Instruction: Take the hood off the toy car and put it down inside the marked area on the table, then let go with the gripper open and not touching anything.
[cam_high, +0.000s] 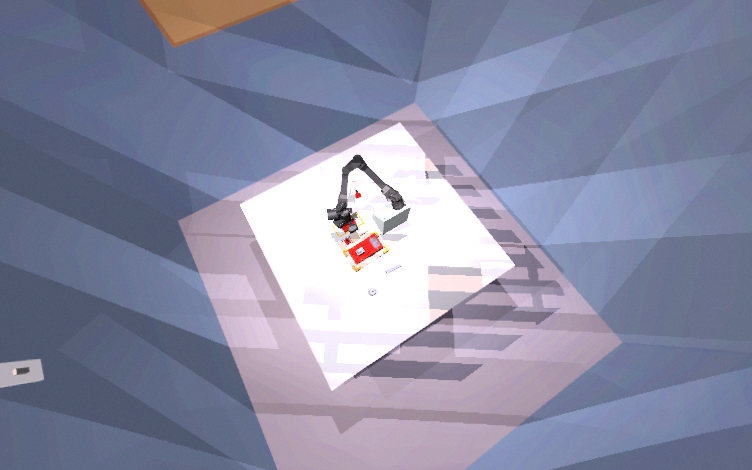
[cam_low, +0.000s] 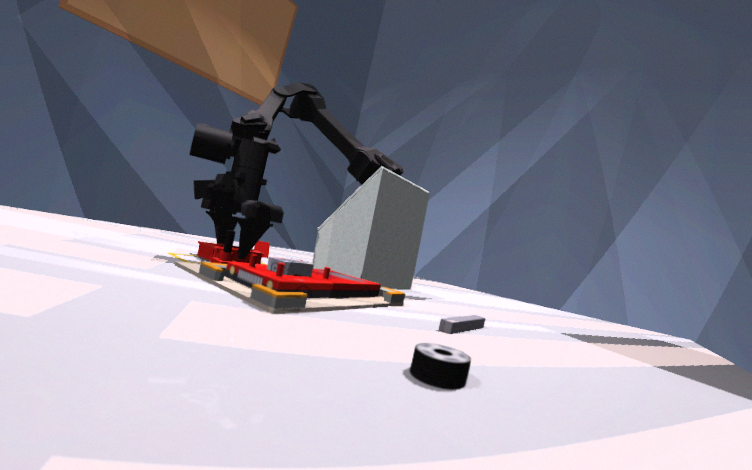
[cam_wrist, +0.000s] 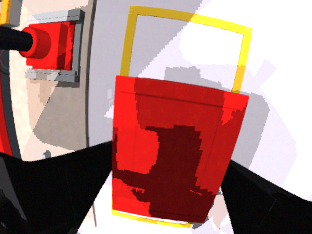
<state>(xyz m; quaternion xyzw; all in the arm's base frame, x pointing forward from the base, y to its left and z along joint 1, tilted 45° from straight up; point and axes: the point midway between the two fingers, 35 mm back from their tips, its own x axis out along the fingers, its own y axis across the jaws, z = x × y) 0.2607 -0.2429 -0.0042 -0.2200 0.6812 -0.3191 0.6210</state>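
The red hood lies 1 cm above my gripper tip. Also, from my gripper tip: black wheel: 44 cm to the left, 15 cm ahead; then grey bar: 41 cm to the left, 4 cm behind, 1 cm below.
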